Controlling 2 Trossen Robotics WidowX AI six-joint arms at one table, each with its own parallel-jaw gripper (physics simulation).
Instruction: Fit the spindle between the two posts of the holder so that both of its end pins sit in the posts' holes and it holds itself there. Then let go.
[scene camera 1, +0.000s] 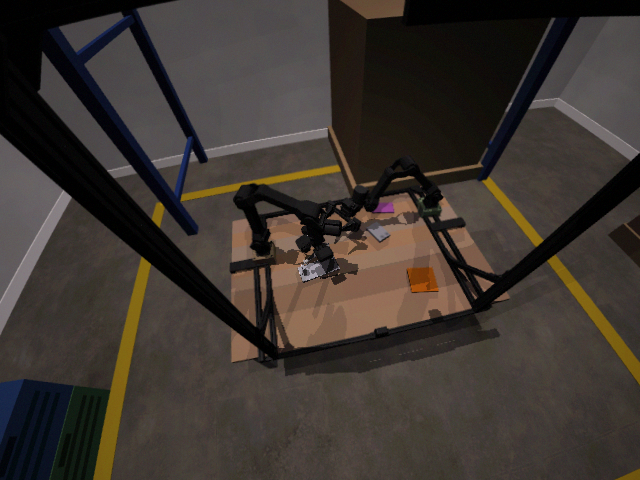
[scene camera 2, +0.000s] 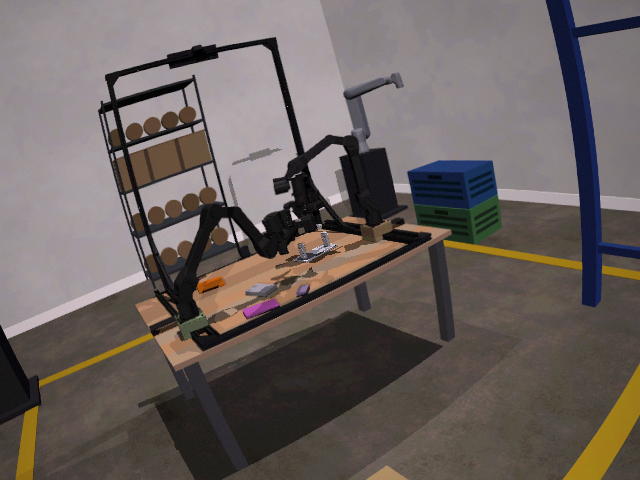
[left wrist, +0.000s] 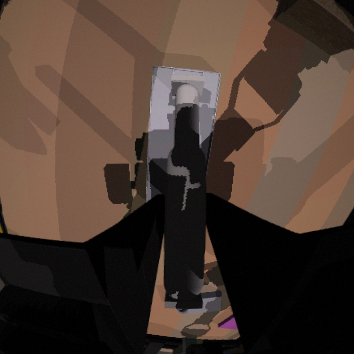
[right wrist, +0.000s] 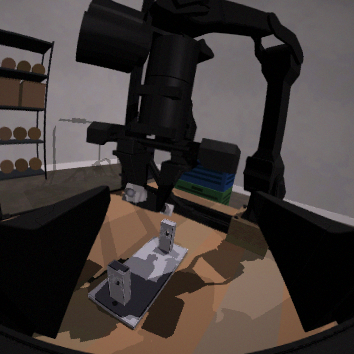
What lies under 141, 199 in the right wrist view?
A spindle.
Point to a spindle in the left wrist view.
185, 190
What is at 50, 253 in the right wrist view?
The right gripper.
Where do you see the left gripper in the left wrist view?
At 183, 200
